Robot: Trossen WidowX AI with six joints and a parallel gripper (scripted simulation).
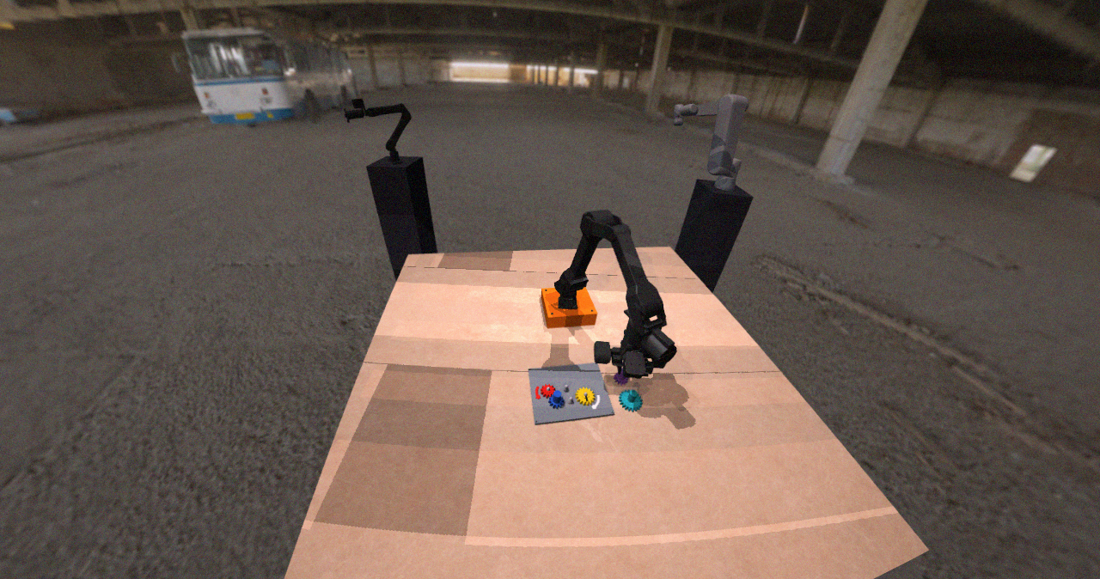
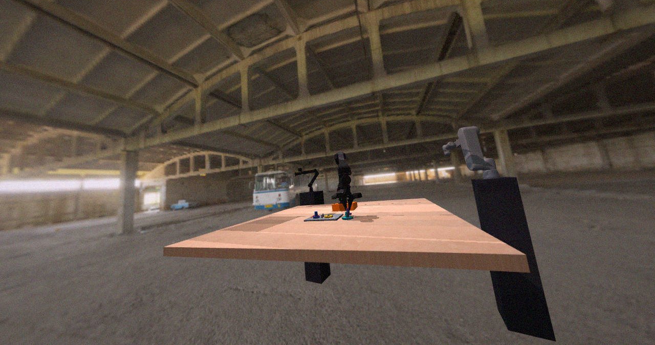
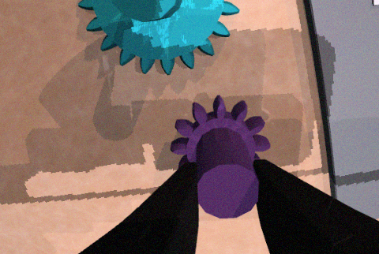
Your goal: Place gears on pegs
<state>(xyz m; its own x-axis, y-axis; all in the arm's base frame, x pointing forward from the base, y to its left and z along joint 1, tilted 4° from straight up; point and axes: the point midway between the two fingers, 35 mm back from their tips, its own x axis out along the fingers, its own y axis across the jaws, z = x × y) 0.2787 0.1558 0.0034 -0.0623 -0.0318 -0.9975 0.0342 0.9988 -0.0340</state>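
My gripper tip is 18 cm to the left of the blue gear, 8 cm short of it and 2 cm above it. Round my gripper tip: purple gear (1 cm below); white arrow (8 cm to the right, 8 cm ahead, 3 cm below); teal gear (6 cm ahead, 2 cm to the left, 2 cm below).
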